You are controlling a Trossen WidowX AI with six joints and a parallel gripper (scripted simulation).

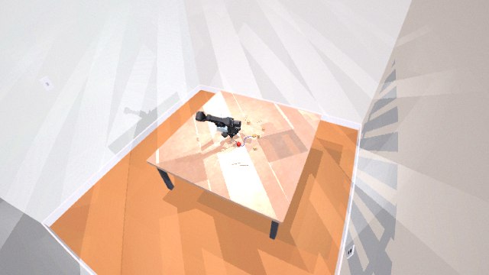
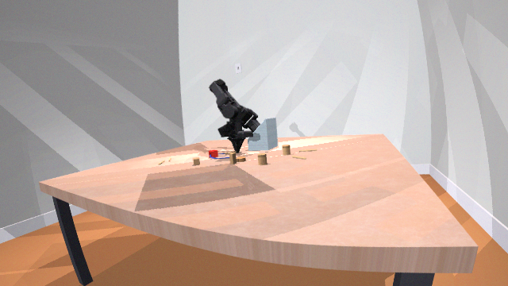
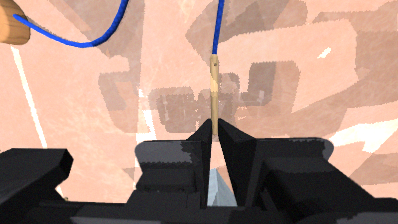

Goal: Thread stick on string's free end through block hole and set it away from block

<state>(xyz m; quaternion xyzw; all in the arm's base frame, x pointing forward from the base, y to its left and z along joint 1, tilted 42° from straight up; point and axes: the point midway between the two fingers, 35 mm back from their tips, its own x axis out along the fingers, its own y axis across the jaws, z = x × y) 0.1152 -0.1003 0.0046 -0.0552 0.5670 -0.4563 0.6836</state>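
Right now the thin wooden stick is 3 cm ahead of my gripper tip, 2 cm to the right of it and 1 cm above it. The rest, counted from my gripper tip: round wooden button: 19 cm ahead, 9 cm to the left, 1 cm above; then red block: 10 cm ahead, 7 cm to the right, 1 cm above; then small wooden piece: 25 cm ahead, 7 cm to the right, 1 cm above.
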